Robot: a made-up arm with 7 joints.
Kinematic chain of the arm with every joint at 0, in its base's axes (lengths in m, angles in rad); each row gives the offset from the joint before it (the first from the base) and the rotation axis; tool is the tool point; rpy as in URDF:
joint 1: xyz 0 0 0.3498 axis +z
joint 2: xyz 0 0 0 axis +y
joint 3: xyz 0 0 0.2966 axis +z
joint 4: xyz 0.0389 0 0 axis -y
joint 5: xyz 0.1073 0 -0.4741 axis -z
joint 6: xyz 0 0 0 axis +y
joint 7: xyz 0.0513 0 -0.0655 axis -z
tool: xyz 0 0 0 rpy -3.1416 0 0
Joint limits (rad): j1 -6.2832..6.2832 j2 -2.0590..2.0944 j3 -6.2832..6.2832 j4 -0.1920..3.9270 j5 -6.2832..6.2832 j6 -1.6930..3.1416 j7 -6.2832..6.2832
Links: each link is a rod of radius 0.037 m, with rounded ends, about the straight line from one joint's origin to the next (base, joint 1, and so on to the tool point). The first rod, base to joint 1, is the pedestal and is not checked.
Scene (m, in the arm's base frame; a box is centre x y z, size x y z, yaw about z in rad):
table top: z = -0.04
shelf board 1: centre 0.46 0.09 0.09 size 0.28 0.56 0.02 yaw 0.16
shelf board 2: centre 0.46 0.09 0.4 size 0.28 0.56 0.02 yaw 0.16
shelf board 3: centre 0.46 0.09 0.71 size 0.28 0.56 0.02 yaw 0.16
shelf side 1: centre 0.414 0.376 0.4 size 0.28 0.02 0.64 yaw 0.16
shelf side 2: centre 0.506 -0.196 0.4 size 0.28 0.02 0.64 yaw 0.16
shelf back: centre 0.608 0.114 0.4 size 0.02 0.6 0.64 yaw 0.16
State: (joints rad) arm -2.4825 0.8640 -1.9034 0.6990 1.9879 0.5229 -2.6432
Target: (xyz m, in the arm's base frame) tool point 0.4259 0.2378 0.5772
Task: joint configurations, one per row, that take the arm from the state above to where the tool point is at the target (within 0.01 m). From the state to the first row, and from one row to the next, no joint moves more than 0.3 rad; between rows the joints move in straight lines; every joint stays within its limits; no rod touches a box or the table.
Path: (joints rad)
1: -2.5963 1.0118 -2.1380 0.5834 2.0089 0.4058 -2.6432
2: -2.7101 1.1597 -2.3726 0.4678 2.0299 0.2887 -2.6432
3: -2.8240 1.3075 -2.6072 0.3522 2.0509 0.1716 -2.6432
4: -2.9491 1.0185 -2.6067 0.5347 2.0236 0.2734 -2.6432
5: -3.0742 0.7296 -2.6062 0.7171 1.9963 0.3751 -2.6432
6: -3.1993 0.4406 -2.6057 0.8996 1.9690 0.4769 -2.6432

